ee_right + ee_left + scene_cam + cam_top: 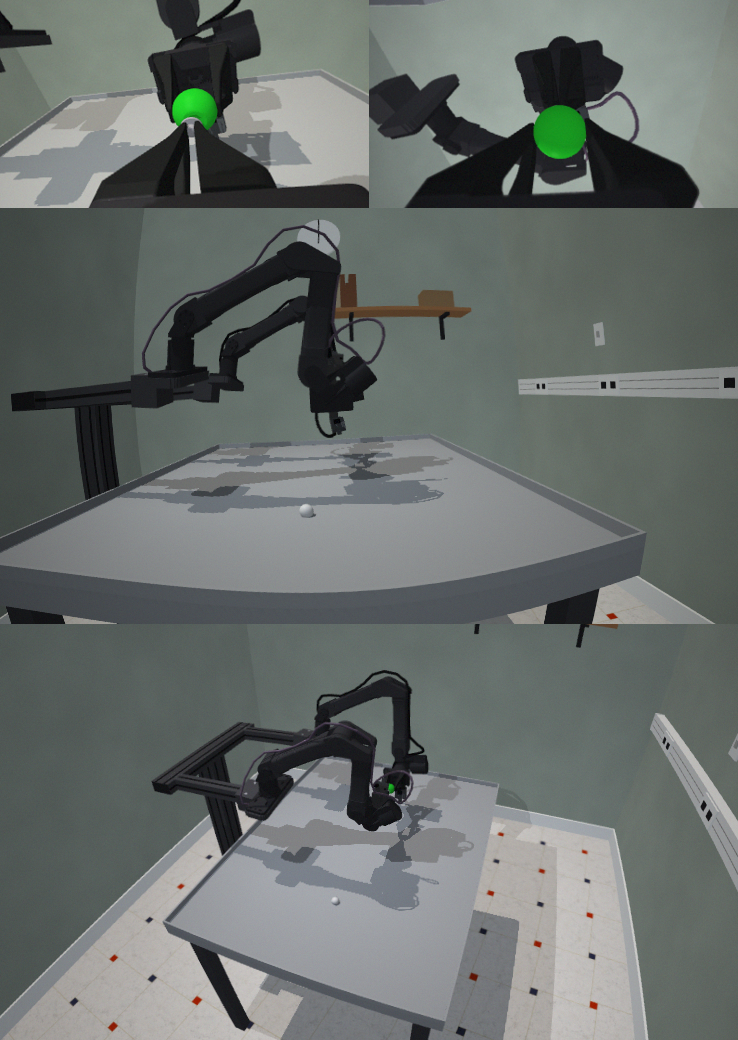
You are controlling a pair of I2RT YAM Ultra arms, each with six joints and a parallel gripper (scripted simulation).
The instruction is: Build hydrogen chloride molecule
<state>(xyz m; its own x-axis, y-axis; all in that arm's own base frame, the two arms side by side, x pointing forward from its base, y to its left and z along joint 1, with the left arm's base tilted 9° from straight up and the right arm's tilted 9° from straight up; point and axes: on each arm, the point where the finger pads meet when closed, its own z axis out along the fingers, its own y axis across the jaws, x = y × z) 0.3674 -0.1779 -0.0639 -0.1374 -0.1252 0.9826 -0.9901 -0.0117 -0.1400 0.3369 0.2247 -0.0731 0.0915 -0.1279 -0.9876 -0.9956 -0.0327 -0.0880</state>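
Note:
My right gripper is now 3 cm to the right of the green ball. Also, from my right hand: white ball: 38 cm to the right, 18 cm below, 7 cm behind; then grey peg: 1 cm to the left.
Right now my left hand is 1 cm to the left of the green ball. Round my left hand: white ball 7 cm behind, 42 cm to the right, 18 cm below; grey peg 3 cm to the right.

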